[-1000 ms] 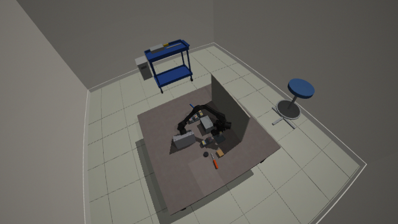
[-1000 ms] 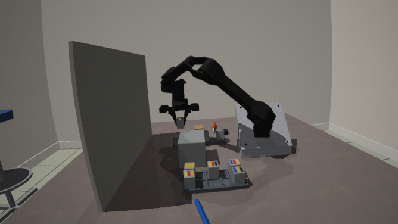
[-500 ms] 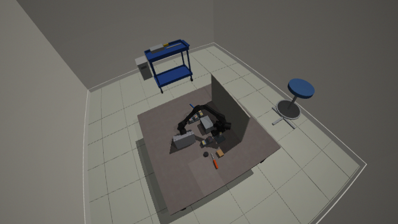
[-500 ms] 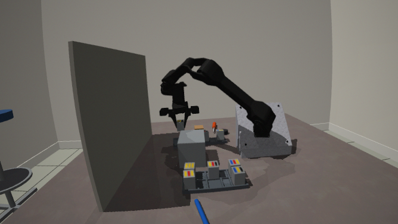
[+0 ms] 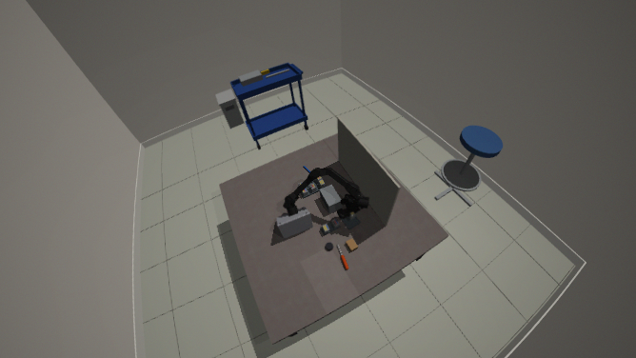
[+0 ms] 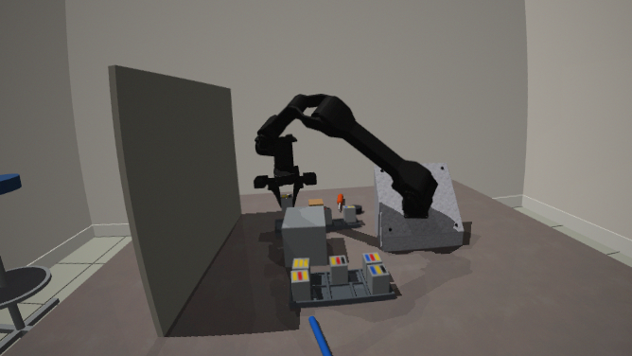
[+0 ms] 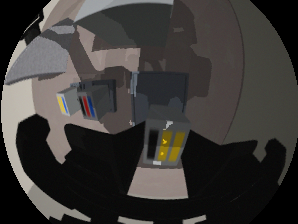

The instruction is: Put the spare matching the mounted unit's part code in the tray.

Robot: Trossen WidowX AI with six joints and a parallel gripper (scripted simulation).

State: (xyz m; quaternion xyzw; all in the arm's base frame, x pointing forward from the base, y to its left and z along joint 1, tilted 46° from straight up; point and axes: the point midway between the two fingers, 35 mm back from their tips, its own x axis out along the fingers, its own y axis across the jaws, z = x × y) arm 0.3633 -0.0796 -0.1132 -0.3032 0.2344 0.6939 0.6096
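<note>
Right now my gripper tip is 1 cm past the dark tray and 6 cm above it. Also, from my gripper tip: brown box: 7 cm behind, 18 cm to the right, 5 cm below; grey mounted unit: 8 cm behind, 20 cm to the left, 1 cm below; grey spare: 2 cm above.
</note>
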